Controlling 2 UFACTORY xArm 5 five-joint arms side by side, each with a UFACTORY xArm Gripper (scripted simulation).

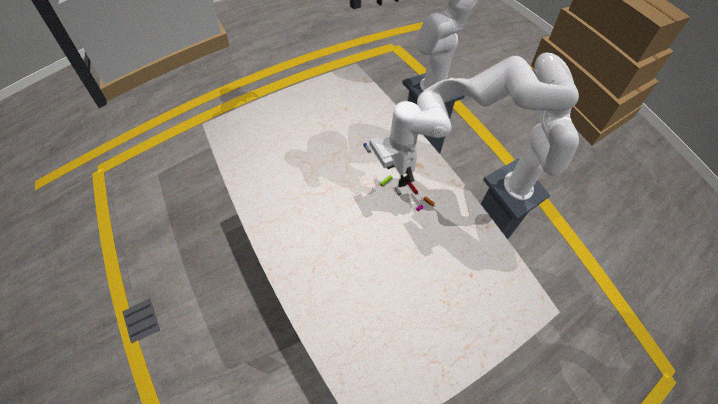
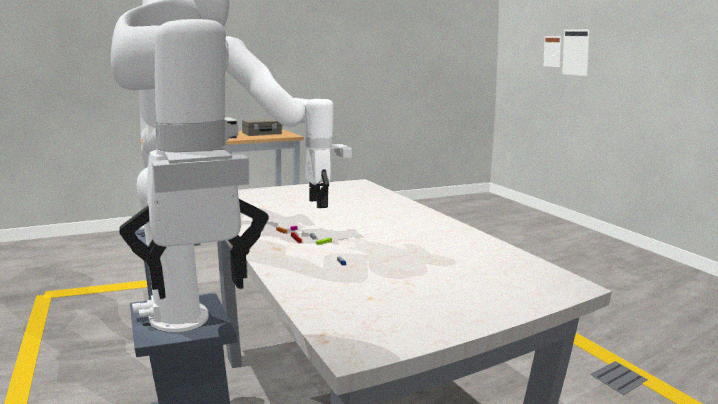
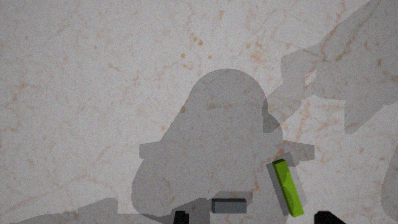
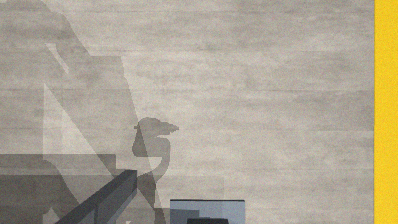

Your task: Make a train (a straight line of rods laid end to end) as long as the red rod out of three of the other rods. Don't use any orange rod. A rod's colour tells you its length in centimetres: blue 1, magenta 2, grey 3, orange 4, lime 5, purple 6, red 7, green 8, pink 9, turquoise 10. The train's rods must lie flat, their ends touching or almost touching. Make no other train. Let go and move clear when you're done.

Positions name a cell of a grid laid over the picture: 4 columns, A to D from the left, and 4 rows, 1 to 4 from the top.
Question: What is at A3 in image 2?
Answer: My right gripper.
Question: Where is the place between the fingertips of my left gripper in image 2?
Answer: B3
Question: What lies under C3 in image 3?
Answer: A lime rod.
